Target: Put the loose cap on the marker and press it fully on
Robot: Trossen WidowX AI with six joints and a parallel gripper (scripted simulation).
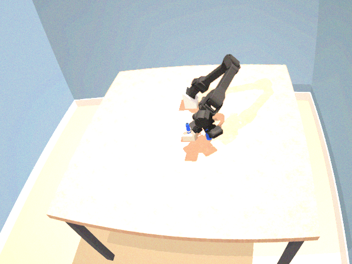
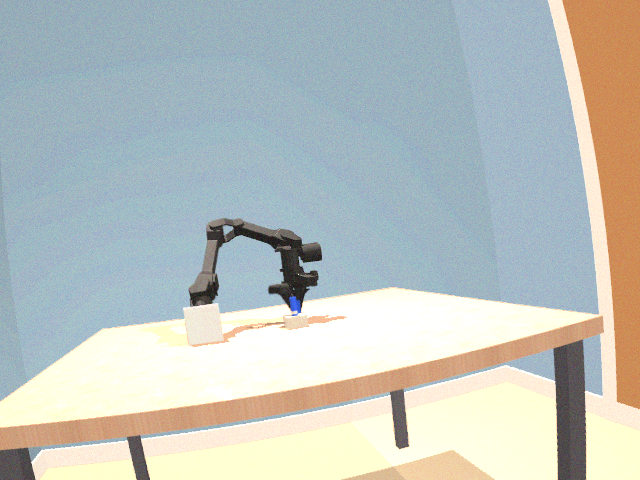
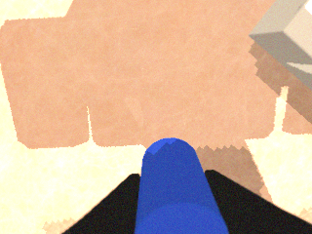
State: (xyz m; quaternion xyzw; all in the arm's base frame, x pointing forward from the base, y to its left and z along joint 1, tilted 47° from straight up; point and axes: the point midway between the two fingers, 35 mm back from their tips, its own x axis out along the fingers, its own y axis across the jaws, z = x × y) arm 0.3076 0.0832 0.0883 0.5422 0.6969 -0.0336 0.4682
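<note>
Now: gripper tip 30 mm past the holder block, 100 mm to the left of it and 10 mm above it. From my gripper tip the other things lie so: blue cap: 10 mm above.
</note>
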